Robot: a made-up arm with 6 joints.
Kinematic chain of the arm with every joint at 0, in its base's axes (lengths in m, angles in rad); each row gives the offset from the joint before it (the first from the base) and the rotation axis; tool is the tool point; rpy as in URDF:
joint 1: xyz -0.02 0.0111 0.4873 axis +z
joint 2: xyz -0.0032 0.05 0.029 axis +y
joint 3: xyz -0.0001 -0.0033 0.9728 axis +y
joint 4: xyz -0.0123 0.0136 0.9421 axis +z
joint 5: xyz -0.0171 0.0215 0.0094 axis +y
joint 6: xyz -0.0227 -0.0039 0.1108 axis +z
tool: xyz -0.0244 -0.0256 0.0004 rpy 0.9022 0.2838 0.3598
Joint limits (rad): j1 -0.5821..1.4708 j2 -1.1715..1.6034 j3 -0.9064..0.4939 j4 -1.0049..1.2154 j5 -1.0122..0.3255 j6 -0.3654..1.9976
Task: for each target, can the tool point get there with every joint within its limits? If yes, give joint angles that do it. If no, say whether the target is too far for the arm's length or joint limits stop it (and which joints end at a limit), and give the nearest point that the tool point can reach.
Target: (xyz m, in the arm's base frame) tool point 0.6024 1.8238 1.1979
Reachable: yes | joints 1.2285 1.2792 -0.0369 0.5789 0.0436 -0.1182
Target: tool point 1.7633 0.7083 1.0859
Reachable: yes | joints 0.3142 1.3911 -0.1220 -0.7317 -0.6715 1.1070
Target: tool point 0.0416 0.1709 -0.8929
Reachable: no: joint limits stop it (at a limit: joint 2, joint 3, joint 5, joint 6) | nearest point 0.6534 1.7581 -0.0593 | short by 1.894 m
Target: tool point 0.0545 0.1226 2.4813
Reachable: yes | joints 0.3489 0.2846 -0.3424 -0.4040 -0.4821 0.7288
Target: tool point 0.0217 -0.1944 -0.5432
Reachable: no: joint limits stop it (at a limit: joint 1, joint 2, joint 3, joint 5, joint 6) | nearest point -0.2358 -1.6440 0.2931 | short by 1.693 m
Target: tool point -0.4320 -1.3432 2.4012
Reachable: no: too far | nearest point -0.3786 -1.1677 2.1564 | short by 0.306 m
